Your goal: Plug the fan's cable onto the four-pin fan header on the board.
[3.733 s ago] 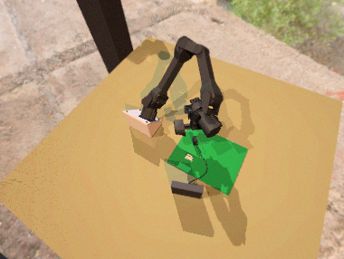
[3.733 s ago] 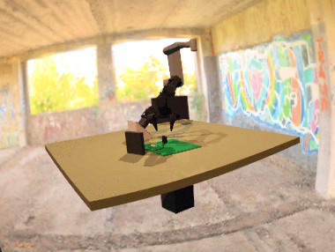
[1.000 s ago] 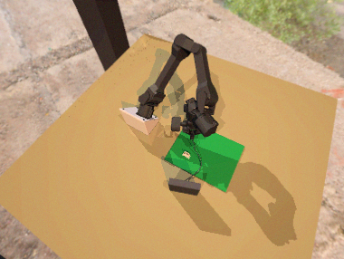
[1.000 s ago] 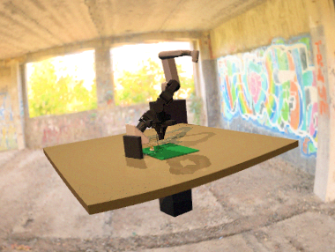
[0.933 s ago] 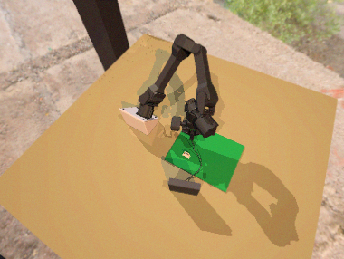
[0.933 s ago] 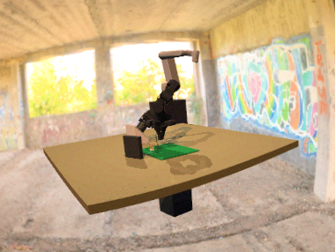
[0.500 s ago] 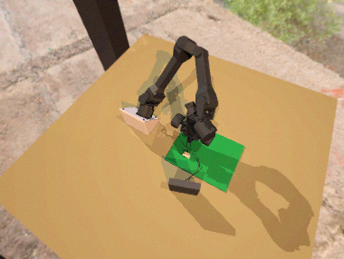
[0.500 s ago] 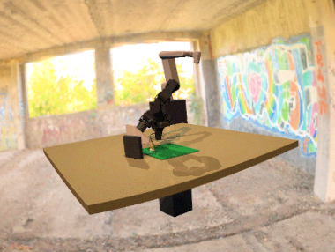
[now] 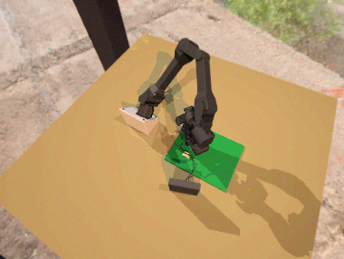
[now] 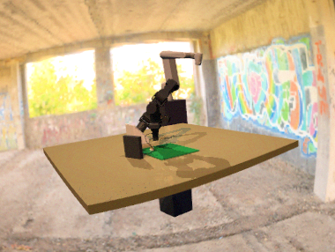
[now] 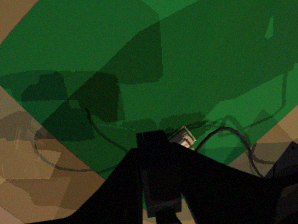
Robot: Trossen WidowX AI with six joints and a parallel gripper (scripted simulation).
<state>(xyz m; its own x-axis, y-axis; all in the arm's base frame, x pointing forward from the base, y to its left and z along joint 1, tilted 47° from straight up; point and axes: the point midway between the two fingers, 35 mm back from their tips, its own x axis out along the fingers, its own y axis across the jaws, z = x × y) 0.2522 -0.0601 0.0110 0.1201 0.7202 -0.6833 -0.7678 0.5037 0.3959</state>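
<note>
Right now my gripper tip is 4 cm to the left of the white-framed fan header and 6 cm above it. The rest, counted from my gripper tip: dark plug 1 cm to the right, 1 cm above; green board 8 cm ahead, 8 cm below; dark fan box 5 cm ahead, 18 cm to the right, 1 cm below.
</note>
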